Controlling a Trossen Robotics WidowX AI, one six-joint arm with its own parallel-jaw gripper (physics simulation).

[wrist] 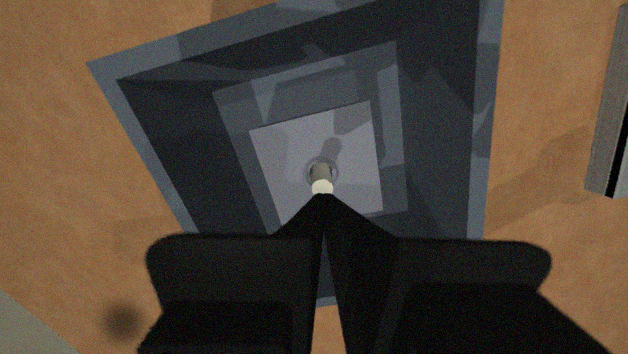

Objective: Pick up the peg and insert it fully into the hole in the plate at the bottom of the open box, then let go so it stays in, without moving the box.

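Places are measured from the arm's base along level axes (x ahead, y left, z up), in millimetres.
Pixels of known places: gripper, fingertip midpoint: [322,200].
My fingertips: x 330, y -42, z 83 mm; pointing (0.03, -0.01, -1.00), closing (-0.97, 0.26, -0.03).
For each thing: its top centre in the pictures, then the offset to it from my fingertips. "*": a spot on its surface instead. Level surfaces: height alone.
- cream peg at its top centre: [322,189] dy +0, dx +0, dz -17 mm
- ringed hole at a spot on its surface: [336,172] * dy +2, dx -12, dz -45 mm
- pale plate at its top centre: [320,174] dy +0, dx +0, dz -44 mm
- open blue-grey box at a spot on its surface: [145,135] * dy -56, dx +87, dz -7 mm
- rim at a spot on its surface: [478,195] * dy +20, dx -90, dz -7 mm
- brown table at its surface level: dz -105 mm
The cream peg [322,186] stands upright in the ringed hole [336,172] of the pale plate [290,150], with its round top and part of its side showing above the plate. The plate lies on the floor of the open blue-grey box [145,135]. My black gripper [322,200] is shut with nothing between its fingers. Its tips appear just below the peg's top in the view and are apart from the peg, nearer the camera. The gripper hides the near part of the box. How deep the peg sits cannot be told.
The box walls rise around the plate, with the rim [478,195] on the right. A grey object with a black stripe [605,145] stands on the brown table [55,150] at the right edge. A blurred dark spot is at the lower left, near a grey-green area in the corner.
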